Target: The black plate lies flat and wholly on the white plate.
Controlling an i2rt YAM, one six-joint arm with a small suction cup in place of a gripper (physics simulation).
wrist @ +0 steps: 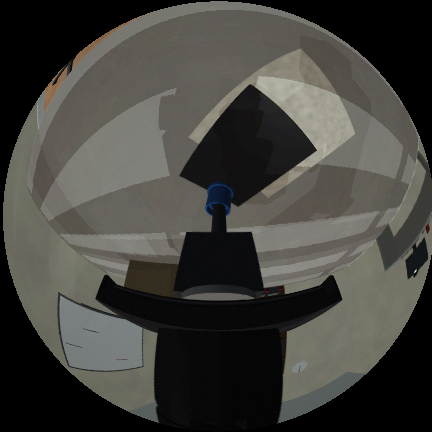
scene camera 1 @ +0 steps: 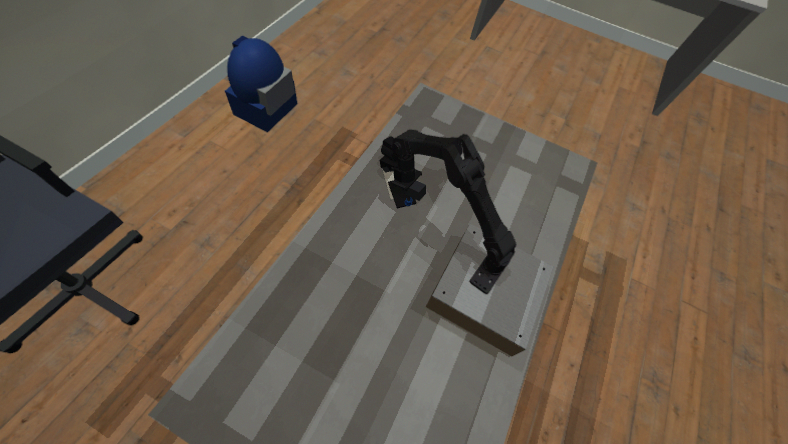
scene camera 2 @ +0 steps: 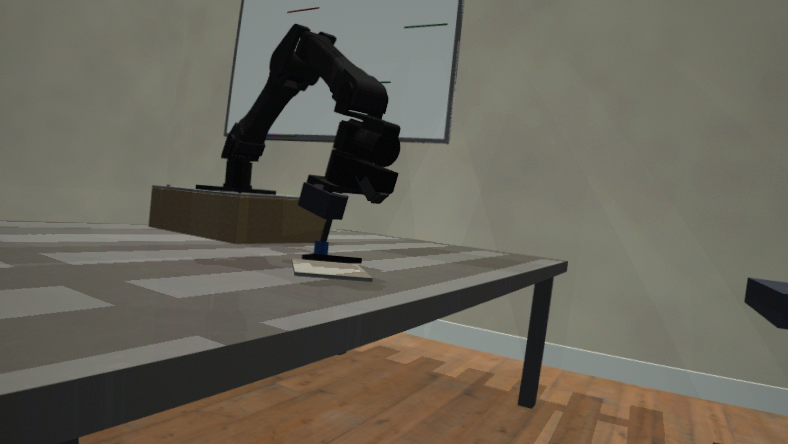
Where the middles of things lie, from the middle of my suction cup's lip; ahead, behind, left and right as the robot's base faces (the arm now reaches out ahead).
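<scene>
Suction cup position relative to the black plate [wrist: 253, 142]: my suction cup is 1 cm above it, 5 cm short of it and 2 cm to the left of it. The white plate [scene camera 2: 308, 268] is 2 cm below my suction cup, 7 cm to the right of it and 9 cm ahead of it.
</scene>
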